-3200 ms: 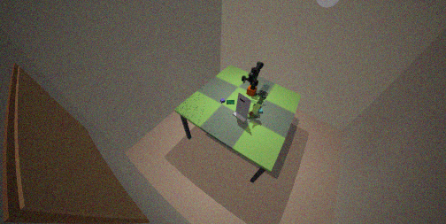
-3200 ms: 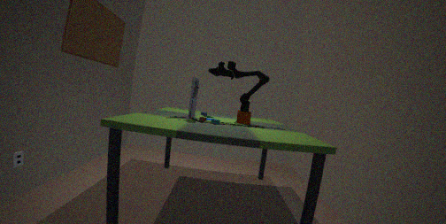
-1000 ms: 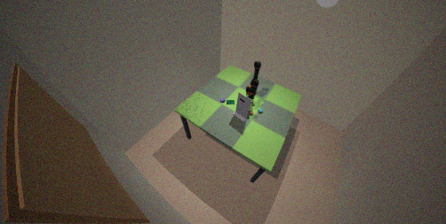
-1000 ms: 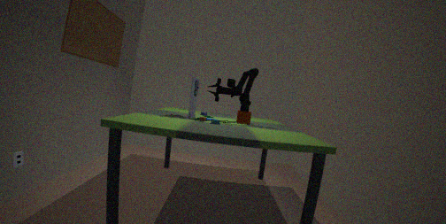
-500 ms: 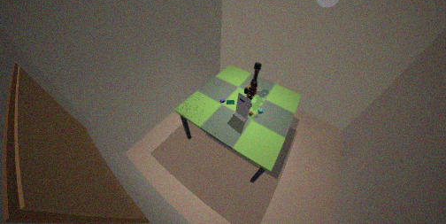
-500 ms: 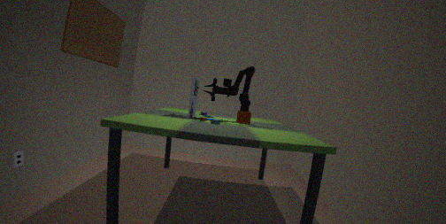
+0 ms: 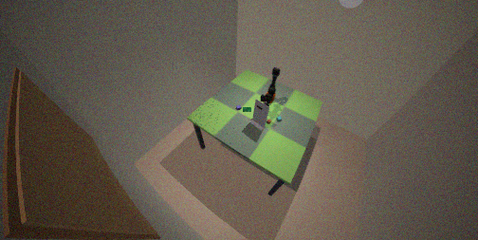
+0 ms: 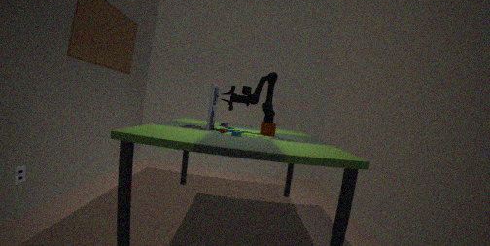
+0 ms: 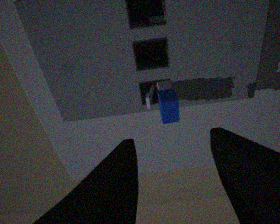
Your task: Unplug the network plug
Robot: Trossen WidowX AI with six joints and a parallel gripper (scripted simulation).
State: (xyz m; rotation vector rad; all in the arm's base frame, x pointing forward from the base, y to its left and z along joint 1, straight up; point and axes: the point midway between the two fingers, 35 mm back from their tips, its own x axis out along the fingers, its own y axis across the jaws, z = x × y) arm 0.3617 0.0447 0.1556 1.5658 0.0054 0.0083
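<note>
Now: gripper tip 30 mm short of the blue network plug and 10 mm to the left of it. Round my gripper tip: blue marked square (100 mm behind, 40 mm to the right, 250 mm below); upright panel (50 mm ahead, 30 mm to the right, 100 mm below).
</note>
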